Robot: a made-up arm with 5 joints.
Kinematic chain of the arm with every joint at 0, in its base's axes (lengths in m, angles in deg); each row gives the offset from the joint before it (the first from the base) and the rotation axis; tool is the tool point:
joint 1: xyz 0 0 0.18 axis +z
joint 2: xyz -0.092 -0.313 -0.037 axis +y
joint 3: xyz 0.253 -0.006 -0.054 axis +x
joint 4: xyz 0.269 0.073 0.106 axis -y
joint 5: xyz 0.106 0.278 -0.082 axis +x
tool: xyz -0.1 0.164 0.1
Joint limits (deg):
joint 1: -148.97..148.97
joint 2: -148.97..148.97
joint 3: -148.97..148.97
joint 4: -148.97..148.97
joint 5: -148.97..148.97
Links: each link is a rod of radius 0.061 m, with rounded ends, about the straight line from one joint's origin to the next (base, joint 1, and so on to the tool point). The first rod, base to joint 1, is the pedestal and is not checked.
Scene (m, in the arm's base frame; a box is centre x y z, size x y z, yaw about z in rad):
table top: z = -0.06
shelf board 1: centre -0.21 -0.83 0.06 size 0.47 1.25 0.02 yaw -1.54
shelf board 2: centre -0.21 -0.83 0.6 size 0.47 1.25 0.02 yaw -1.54
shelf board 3: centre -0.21 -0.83 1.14 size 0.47 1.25 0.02 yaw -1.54
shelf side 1: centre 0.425 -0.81 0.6 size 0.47 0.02 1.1 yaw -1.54
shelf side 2: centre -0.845 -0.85 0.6 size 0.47 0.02 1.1 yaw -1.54
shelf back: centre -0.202 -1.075 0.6 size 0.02 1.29 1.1 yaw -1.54
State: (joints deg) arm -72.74 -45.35 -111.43 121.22 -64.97
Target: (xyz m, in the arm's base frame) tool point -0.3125 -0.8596 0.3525
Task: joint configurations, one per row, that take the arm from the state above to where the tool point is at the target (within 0.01 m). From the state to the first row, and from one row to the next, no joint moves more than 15 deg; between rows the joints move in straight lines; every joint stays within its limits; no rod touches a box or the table.
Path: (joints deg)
1: -75.89 -49.30 -119.10 118.09 -65.41
2: -79.04 -53.24 -126.78 114.97 -65.85

